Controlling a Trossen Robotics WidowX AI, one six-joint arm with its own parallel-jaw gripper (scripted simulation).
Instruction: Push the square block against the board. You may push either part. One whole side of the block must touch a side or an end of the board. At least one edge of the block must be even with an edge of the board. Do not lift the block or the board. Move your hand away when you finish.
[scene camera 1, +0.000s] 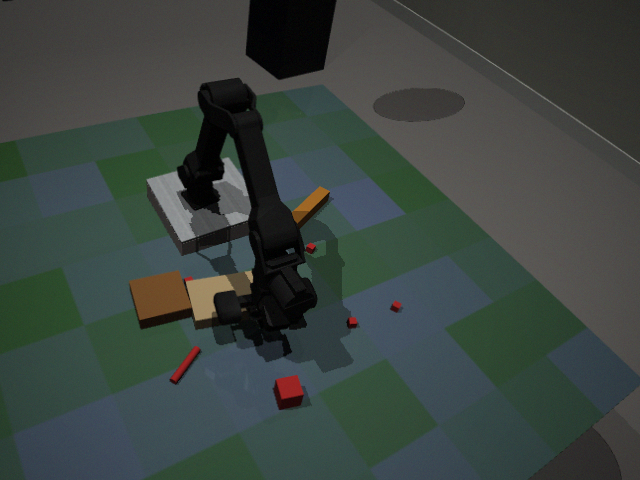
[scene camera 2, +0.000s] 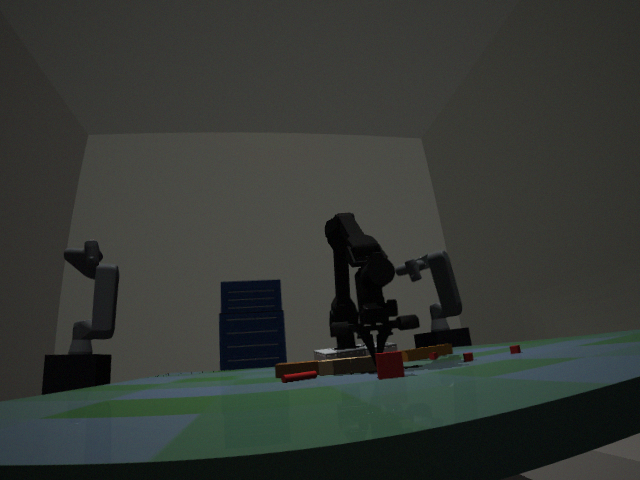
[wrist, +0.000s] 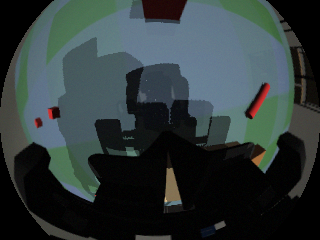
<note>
My gripper (scene camera 1: 262, 326) is shut, holding nothing. Further things: a tan flat slab (scene camera 1: 201, 292), a brown square block (scene camera 1: 160, 299) and a long orange bar (scene camera 1: 319, 197).
The tan flat slab shows as well in scene camera 2 (scene camera 2: 364, 363). My gripper also shows in scene camera 2 (scene camera 2: 378, 367) and in the wrist view (wrist: 166, 134). The wrist view misses the long orange bar, which is hidden by my gripper.
</note>
